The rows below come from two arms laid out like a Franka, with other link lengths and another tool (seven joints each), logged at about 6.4 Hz.
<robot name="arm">
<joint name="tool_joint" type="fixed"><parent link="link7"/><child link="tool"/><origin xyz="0 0.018 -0.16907" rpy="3.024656 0 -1.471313"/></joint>
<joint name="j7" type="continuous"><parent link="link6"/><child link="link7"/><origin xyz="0.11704 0 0" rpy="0 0 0"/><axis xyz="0 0 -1"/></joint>
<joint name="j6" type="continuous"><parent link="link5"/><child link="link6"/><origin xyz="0 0 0" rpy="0 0 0"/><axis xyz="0 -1 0"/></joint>
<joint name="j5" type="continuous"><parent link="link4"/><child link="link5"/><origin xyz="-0.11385 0 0.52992" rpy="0 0 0"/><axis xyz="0 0 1"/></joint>
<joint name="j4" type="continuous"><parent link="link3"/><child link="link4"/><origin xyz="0.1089 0 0" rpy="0 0 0"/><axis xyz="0 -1 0"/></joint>
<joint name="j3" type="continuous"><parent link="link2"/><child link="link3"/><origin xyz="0 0 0.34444" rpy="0 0 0"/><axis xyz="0 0 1"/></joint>
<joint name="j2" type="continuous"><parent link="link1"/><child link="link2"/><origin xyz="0 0 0" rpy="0 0 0"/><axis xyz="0 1 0"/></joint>
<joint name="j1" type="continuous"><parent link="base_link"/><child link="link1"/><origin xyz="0 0 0.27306" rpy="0 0 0"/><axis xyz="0 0 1"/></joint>
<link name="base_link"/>
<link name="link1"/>
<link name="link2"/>
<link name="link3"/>
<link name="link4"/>
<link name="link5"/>
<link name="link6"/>
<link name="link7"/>
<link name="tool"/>
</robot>
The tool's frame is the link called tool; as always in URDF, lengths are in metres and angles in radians. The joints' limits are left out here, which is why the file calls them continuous.
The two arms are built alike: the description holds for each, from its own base.
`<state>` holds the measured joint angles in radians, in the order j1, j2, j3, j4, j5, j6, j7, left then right.
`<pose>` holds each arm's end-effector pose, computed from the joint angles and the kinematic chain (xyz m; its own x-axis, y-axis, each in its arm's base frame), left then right.
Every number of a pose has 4 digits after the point.
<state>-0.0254 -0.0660 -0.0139 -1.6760 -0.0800 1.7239 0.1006 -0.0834 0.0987 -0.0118 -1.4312 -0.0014 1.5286 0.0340</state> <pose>0.7568 -0.0240 0.5615 -0.0371 -0.9962 0.0788 -0.9993 0.0375 0.0031 0.7827 -0.0565 0.5712 -0.0297 -0.9996 0.0025 -0.9926 0.0298 0.1181</pose>
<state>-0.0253 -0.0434 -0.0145 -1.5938 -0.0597 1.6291 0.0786 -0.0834 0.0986 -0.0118 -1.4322 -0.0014 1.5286 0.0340</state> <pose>0.7525 -0.0219 0.5865 -0.0201 -0.9980 0.0607 -0.9990 0.0225 0.0394 0.7827 -0.0565 0.5707 -0.0297 -0.9996 0.0024 -0.9924 0.0298 0.1190</pose>
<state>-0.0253 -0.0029 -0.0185 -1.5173 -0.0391 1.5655 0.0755 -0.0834 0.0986 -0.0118 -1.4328 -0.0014 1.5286 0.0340</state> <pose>0.7572 -0.0219 0.5980 -0.0220 -0.9989 0.0402 -0.9975 0.0247 0.0666 0.7827 -0.0565 0.5703 -0.0297 -0.9996 0.0024 -0.9924 0.0298 0.1196</pose>
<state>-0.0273 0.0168 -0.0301 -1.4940 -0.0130 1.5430 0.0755 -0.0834 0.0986 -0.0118 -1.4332 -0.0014 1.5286 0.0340</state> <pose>0.7603 -0.0278 0.5957 -0.0342 -0.9993 0.0143 -0.9958 0.0353 0.0849 0.7826 -0.0565 0.5700 -0.0297 -0.9996 0.0023 -0.9923 0.0298 0.1200</pose>
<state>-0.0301 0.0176 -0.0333 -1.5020 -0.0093 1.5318 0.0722 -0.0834 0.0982 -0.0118 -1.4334 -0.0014 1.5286 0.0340</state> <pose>0.7583 -0.0316 0.5886 -0.0366 -0.9993 0.0102 -0.9938 0.0374 0.1048 0.7825 -0.0565 0.5702 -0.0297 -0.9996 0.0024 -0.9924 0.0298 0.1198</pose>
